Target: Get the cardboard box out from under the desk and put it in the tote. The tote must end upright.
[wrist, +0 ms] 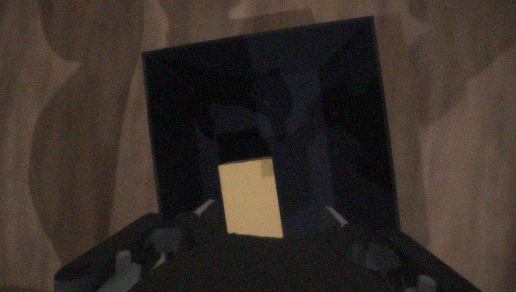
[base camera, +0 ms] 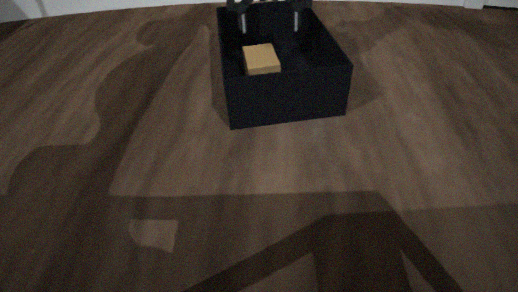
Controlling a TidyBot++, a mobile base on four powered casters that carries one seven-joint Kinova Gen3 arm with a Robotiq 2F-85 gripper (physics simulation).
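Frame: origin at the arm's base, x up, y ahead, z left, level; centimetres.
Where they show: gripper, between the fingertips: (wrist: pixel 268 214) (base camera: pixel 270 30).
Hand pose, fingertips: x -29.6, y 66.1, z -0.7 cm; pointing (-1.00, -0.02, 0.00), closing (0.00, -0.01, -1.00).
Observation:
Things, the pixels of their top centre, and the offset from my fingertips. Level surfaces: height alone.
- dark tote, centre of its top: (wrist: pixel 273 210) (base camera: pixel 272 30) dz -0.4, dx +0.0, dy +0.4 cm
- tan cardboard box, centre of its top: (wrist: pixel 250 202) (base camera: pixel 260 55) dz +2.0, dx -4.7, dy -0.5 cm
- brown wooden floor, height of its surface: dx -10.0 cm
The dark tote (base camera: pixel 290 97) (wrist: pixel 383 115) stands upright on the floor, open side up, near the top of the base camera view. The tan cardboard box (base camera: pixel 261 58) (wrist: pixel 251 199) is inside the tote, toward its near left side in the base camera view. My gripper (base camera: pixel 270 22) (wrist: pixel 268 214) is open, with its fingers wide apart over the tote. It is apart from the box. In the wrist view the lower end of the box is hidden by the gripper's body. The desk does not show clearly in either view.
The brown wooden floor (base camera: pixel 165 165) (wrist: pixel 460 165) surrounds the tote, with broad shadows across it. A white wall (base camera: pixel 125 6) runs along the far edge behind the tote in the base camera view.

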